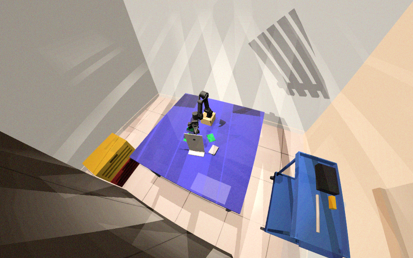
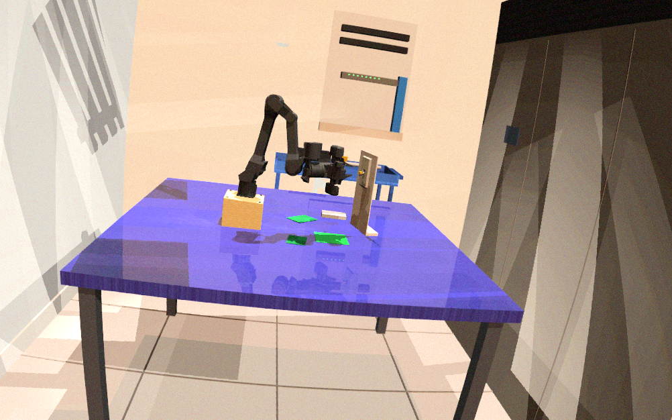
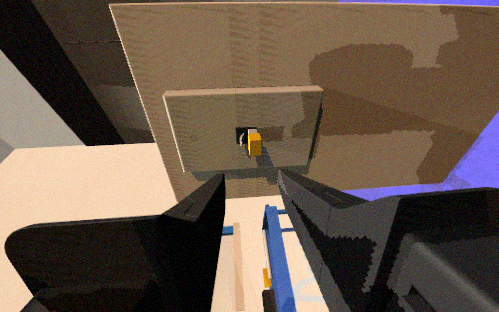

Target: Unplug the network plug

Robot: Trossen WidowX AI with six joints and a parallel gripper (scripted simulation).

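My gripper tip is 50 mm short of the orange network plug and 10 mm to the right of it. From my gripper tip the other things lie so: tan panel (70 mm ahead, 20 mm to the left, 90 mm below).
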